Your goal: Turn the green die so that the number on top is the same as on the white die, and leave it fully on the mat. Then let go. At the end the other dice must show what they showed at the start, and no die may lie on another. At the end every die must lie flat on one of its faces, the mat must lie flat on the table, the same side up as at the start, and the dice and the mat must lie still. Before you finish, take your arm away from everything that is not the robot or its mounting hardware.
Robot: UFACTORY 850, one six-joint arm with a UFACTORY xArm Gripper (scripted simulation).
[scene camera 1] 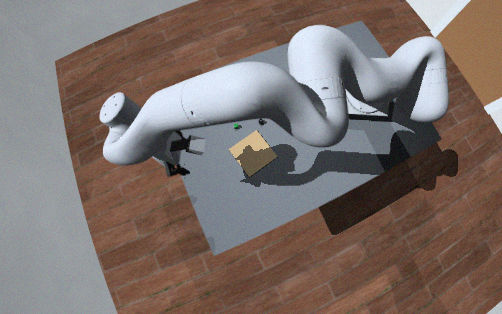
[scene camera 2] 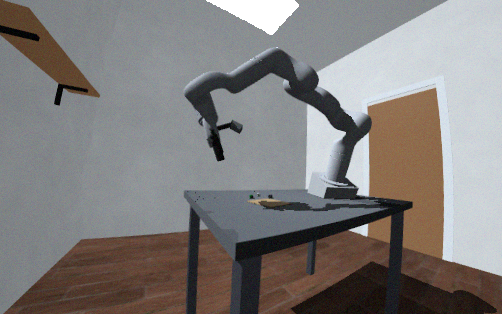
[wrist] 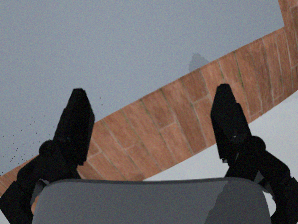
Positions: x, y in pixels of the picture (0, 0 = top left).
Labels:
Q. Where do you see a tan mat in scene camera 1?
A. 252, 153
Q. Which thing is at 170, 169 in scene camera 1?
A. My gripper.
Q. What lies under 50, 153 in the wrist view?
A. My gripper.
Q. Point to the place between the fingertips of my gripper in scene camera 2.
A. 220, 157

